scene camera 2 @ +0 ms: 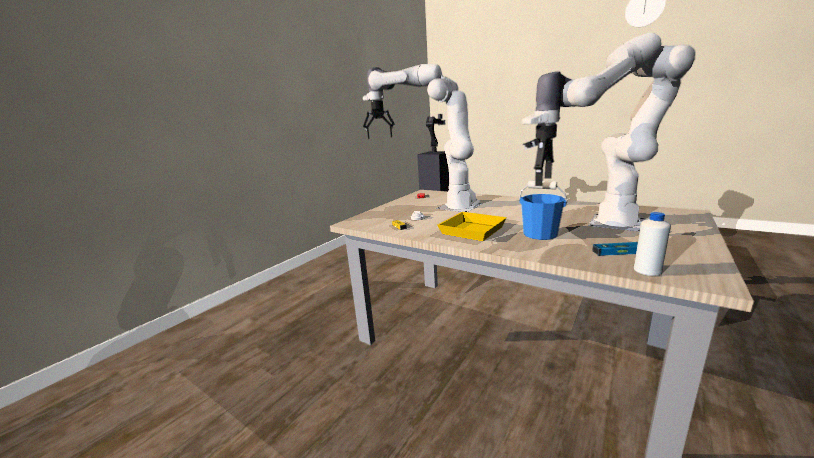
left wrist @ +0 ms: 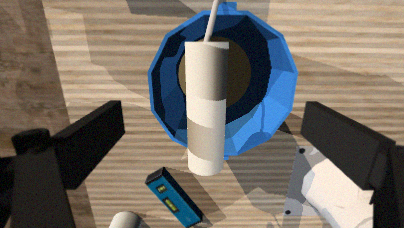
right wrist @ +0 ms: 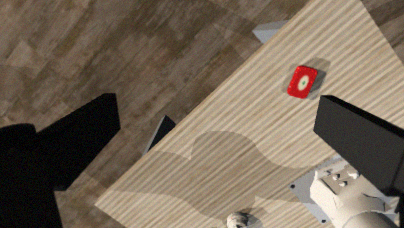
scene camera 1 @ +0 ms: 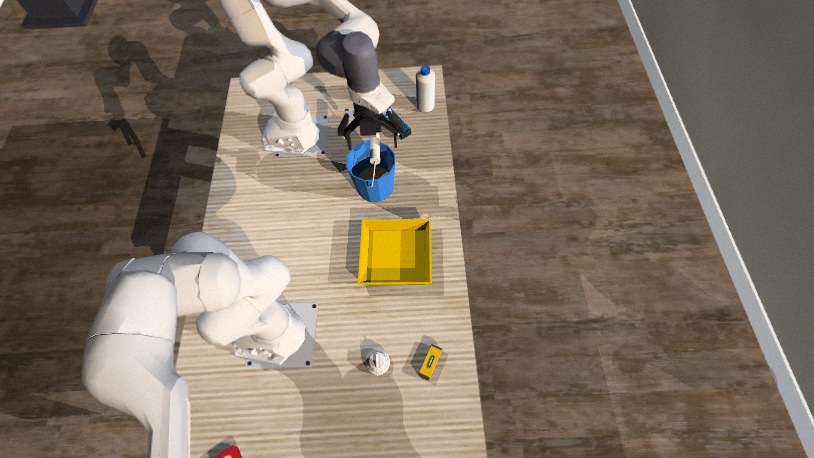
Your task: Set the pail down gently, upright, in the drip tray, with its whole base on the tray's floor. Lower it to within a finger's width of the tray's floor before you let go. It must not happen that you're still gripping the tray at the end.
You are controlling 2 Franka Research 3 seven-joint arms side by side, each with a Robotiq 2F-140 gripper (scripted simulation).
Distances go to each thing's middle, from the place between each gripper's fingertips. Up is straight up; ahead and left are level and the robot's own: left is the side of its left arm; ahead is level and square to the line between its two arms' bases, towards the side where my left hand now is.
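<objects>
My left hand (scene camera 1: 372, 145) is 1 cm past the blue pail (scene camera 1: 358, 164) and 11 cm above it. Counted from that same left hand, the white bottle (scene camera 2: 654, 232) sits 19 cm ahead, 38 cm to the left and 15 cm below, while the yellow drip tray (scene camera 1: 392, 251) is 6 cm ahead of the hand, 29 cm to the right of it and 23 cm below it.
My right hand is 40 cm above the yellow drip tray, 36 cm short of it and 80 cm to the right of it. As for the blue pail, it is 109 cm to the left of my right hand, 29 cm ahead of it and 28 cm below it.
</objects>
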